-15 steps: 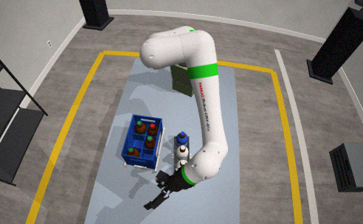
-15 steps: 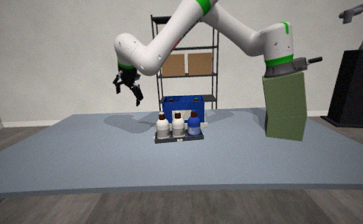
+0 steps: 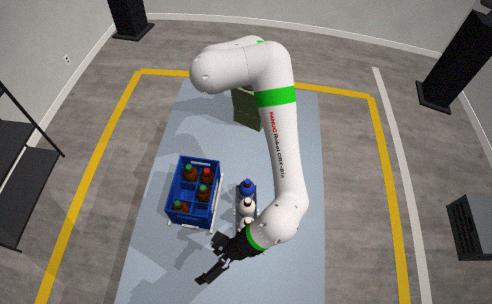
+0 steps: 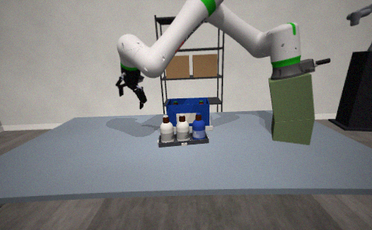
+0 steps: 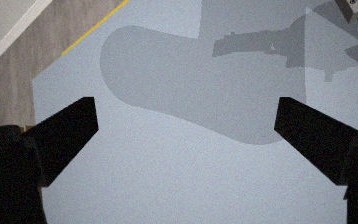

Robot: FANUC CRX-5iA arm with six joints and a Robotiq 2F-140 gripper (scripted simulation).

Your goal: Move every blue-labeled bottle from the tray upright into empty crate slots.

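The blue-labeled bottle is 410 mm behind my hand, 30 mm to the left of it and 140 mm below it. From my hand the other things lie so: blue crate: 310 mm behind, 190 mm to the right, 140 mm below.
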